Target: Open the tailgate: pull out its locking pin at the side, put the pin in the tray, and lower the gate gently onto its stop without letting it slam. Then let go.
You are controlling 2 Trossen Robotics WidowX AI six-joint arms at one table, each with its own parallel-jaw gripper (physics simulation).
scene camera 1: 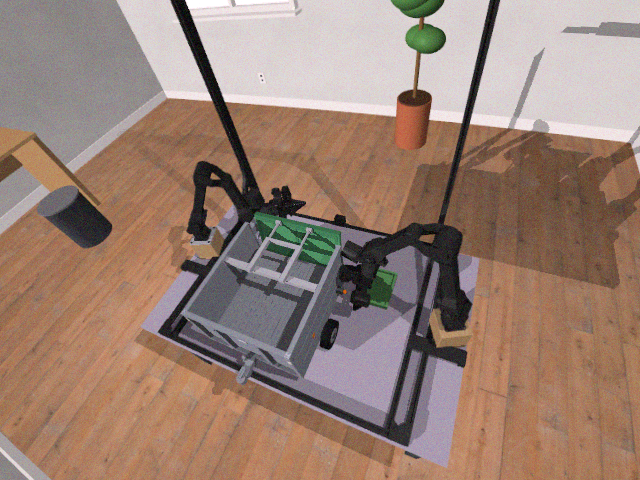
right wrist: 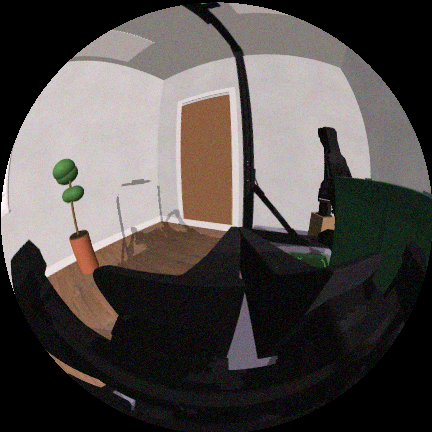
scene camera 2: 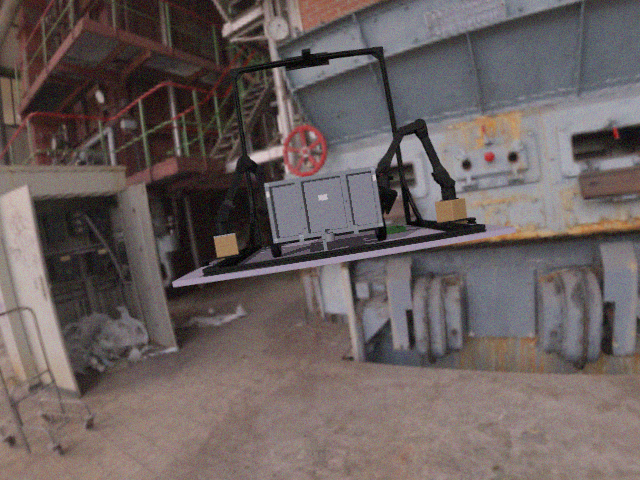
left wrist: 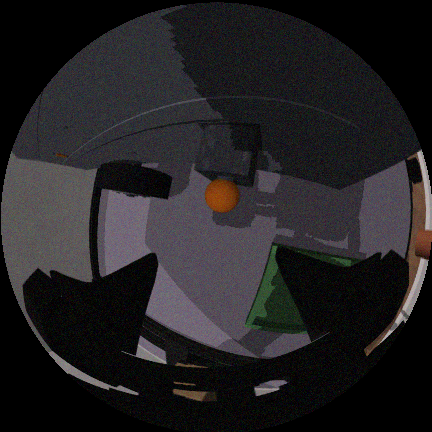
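Seen in the pictures: left gripper, fingertip midpoint: (left wrist: 217,257); right gripper, fingertip midpoint: (scene camera 1: 305,202) (right wrist: 236,233); left arm's base, origin of the base link: (scene camera 1: 452,321) (right wrist: 323,214) (scene camera 2: 449,199) (left wrist: 186,399); right arm's base, origin of the base link: (scene camera 1: 203,235) (scene camera 2: 223,234).
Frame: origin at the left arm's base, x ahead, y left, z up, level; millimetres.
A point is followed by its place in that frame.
The green tailgate (scene camera 1: 323,242) @[x 387, y -296, z 114 mm] (right wrist: 380,220) @[x 473, y -360, z 133 mm] stands upright at the far end of the grey trailer (scene camera 1: 268,310) @[x 617, y -121, z -19 mm] (scene camera 2: 323,206) @[x 668, y 22, z 53 mm]. The locking pin's orange ball knob (scene camera 1: 344,291) @[x 334, y -150, z 6 mm] (left wrist: 222,196) @[x 332, y -153, z 7 mm] sits at a dark block (left wrist: 227,150) @[x 347, y -161, z 12 mm] on the trailer's side wall. My left gripper (scene camera 1: 351,289) @[x 301, y -129, z -37 mm] (scene camera 2: 388,201) (left wrist: 217,257) @[x 301, y -129, z -37 mm] is open and empty beside that wall; in its wrist view the knob lies beyond the gap between the fingertips. The green tray (scene camera 1: 382,286) @[x 186, y -214, z -108 mm] (scene camera 2: 397,228) @[x 224, y -136, z -96 mm] (left wrist: 280,300) @[x 213, y -169, z -108 mm] (right wrist: 320,257) @[x 185, y -142, z -105 mm] lies right of the trailer. My right gripper (scene camera 1: 302,204) @[x 446, y -502, z 121 mm] (right wrist: 236,233) @[x 446, y -502, z 121 mm] is shut and empty behind the tailgate.
A black wheel (scene camera 1: 329,333) @[x 400, y -10, z -15 mm] (left wrist: 135,180) @[x 384, y -65, z -34 mm] stands beside the trailer's side wall, nearer the picture's front than the knob. White rails (scene camera 1: 290,261) @[x 494, y -191, z 172 mm] run across the trailer and up to the tailgate. The black table frame (scene camera 1: 320,404) @[x 454, y 188, z -101 mm] surrounds the trailer and tray.
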